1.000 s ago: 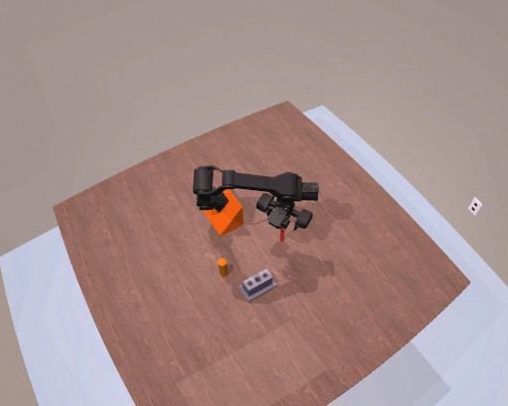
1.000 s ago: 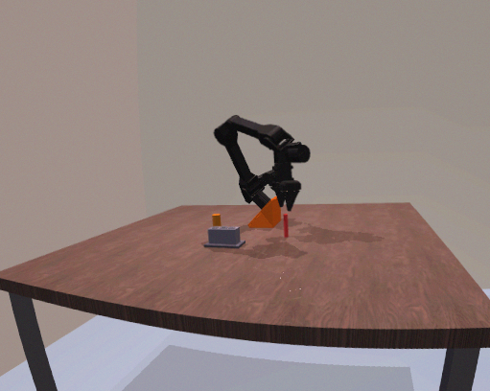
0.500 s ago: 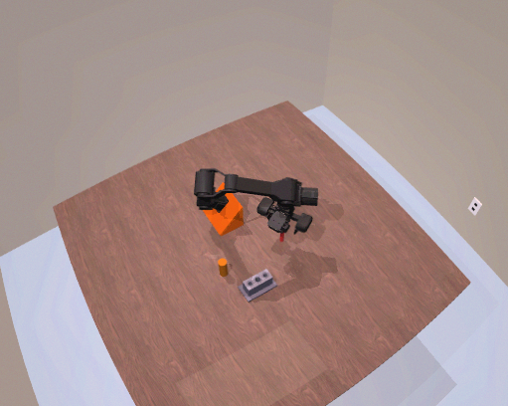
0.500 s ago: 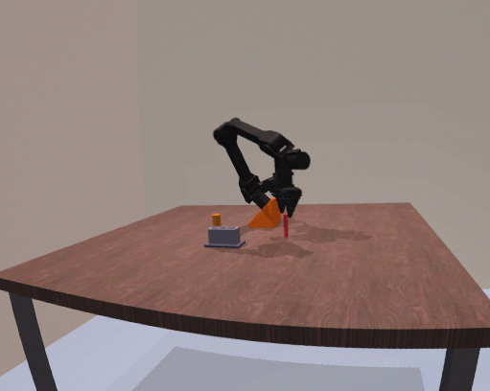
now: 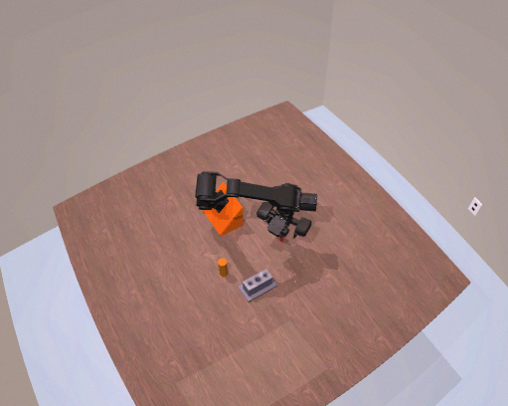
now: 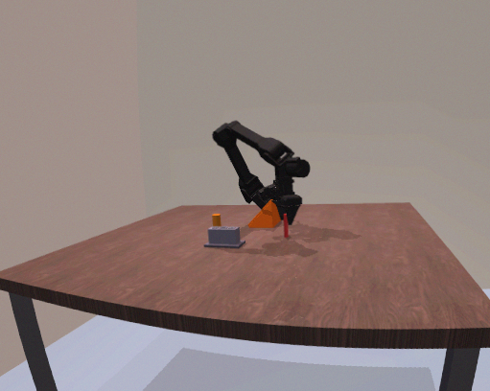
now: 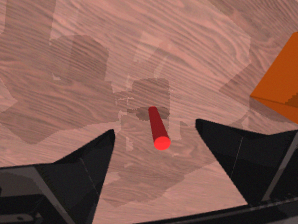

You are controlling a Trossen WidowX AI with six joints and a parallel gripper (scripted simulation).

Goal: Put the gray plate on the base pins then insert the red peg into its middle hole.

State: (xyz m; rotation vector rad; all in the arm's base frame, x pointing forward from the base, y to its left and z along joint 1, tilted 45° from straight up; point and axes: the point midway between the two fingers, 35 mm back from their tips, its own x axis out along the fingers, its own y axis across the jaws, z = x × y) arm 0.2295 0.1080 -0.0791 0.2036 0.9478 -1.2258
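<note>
My gripper tip is 10 mm above the red peg. The rest, counted from my gripper tip: gray plate: 120 mm ahead, 180 mm to the right, 10 mm below; then base: 120 mm ahead, 180 mm to the right, 40 mm below; then orange cylinder: 10 mm ahead, 250 mm to the right, 10 mm below.
</note>
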